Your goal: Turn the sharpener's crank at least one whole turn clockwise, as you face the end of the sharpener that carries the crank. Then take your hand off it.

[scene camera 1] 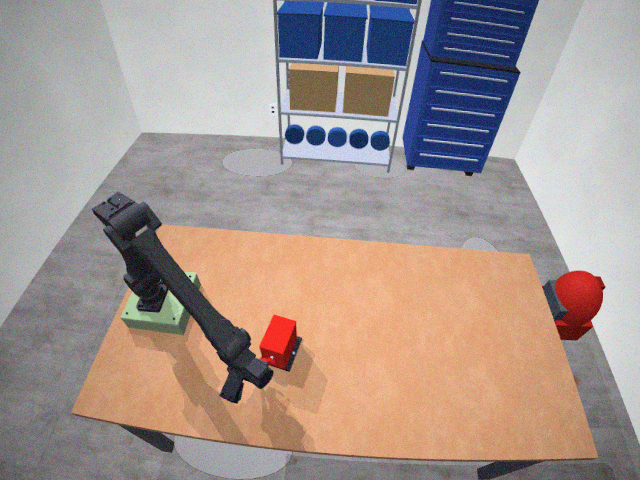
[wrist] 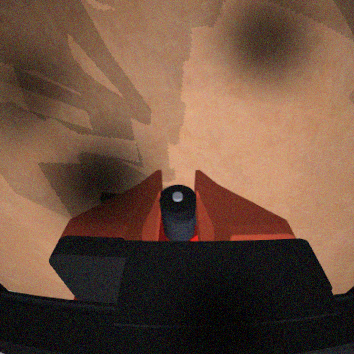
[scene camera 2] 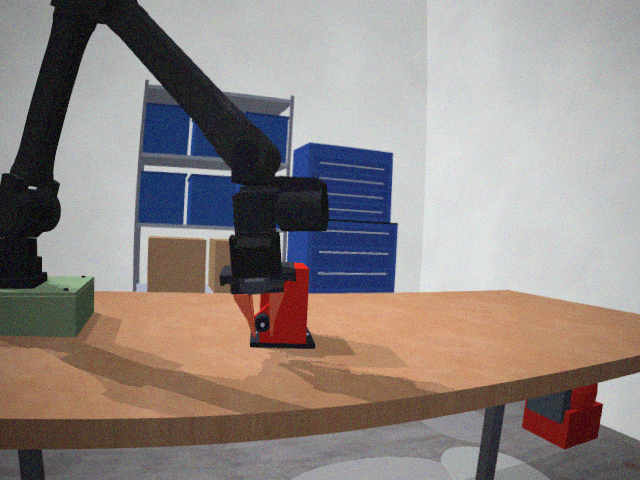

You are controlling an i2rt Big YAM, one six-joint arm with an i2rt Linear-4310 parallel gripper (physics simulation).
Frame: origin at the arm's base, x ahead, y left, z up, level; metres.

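Seen in the pictures: gripper, between the fingertips: [wrist: 177,177] [scene camera 2: 263,335]; arm's base, origin of its link: [scene camera 1: 154,297] [scene camera 2: 17,284].
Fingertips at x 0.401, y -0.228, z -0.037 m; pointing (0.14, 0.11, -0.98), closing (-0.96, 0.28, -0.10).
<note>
Offsets run from my fingertips to a thing's middle. "spot": to the spot under its first point. Level surfaces: height alone.
The red sharpener @(spot: dy +0.102, dx +0.064, dz +0.094 m) [scene camera 1: 279,334] [scene camera 2: 296,310] stands upright on its black base @(spot: dy +0.047, dx +0.088, dz -0.026 m) [scene camera 2: 308,342] on the table. Its crank end faces scene camera 2. The black crank knob @(dy +0.017, dx +0.003, dz +0.016 m) [scene camera 2: 262,322] [wrist: 178,220] is at the lower left of that end, and a piece of the red crank arm shows up and to its right in the scene camera 2 view. My gripper [scene camera 2: 263,333] [wrist: 177,177] points down and is shut on the knob, with one orange-red finger on each side. In the scene camera 1 view the wrist hides the fingers and knob.
The table @(dz -0.034 m) [scene camera 1: 413,335] [scene camera 2: 465,330] carries the arm's green base block [scene camera 1: 155,326] [scene camera 2: 41,315] at the left. A red and grey object [scene camera 1: 578,298] [scene camera 2: 584,419] is beyond the table's right side. A shelf unit [scene camera 1: 278,77] and blue drawer cabinets [scene camera 1: 460,113] stand behind.
</note>
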